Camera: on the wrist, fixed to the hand. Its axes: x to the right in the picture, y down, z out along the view.
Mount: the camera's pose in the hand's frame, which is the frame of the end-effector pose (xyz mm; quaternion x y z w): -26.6 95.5 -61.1 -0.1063 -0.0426 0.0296 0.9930
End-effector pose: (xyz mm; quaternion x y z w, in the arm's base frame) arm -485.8 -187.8 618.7 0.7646 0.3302 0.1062 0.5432
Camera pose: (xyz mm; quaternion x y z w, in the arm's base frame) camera -500.6 -176.1 733.6 0.7158 0.2708 0.1241 0.6316
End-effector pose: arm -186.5 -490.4 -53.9 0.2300 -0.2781 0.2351 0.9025
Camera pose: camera -234.7 -390.1 -88.2 0.1342 -0.3464 0.2208 0.9018
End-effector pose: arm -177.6 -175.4 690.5 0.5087 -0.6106 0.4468 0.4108
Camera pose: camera -265.3 -101.8 669.0 0.4624 -0.6864 0.3692 0.4228
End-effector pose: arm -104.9 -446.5 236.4 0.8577 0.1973 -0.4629 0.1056
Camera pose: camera -30.4 -516.6 292.0 0.8266 0.2152 -0.4721 0.2181
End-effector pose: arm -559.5 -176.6 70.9 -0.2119 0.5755 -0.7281 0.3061
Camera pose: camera -561.4 -129.3 -35.5 -0.2569 0.6421 -0.6438 0.3275
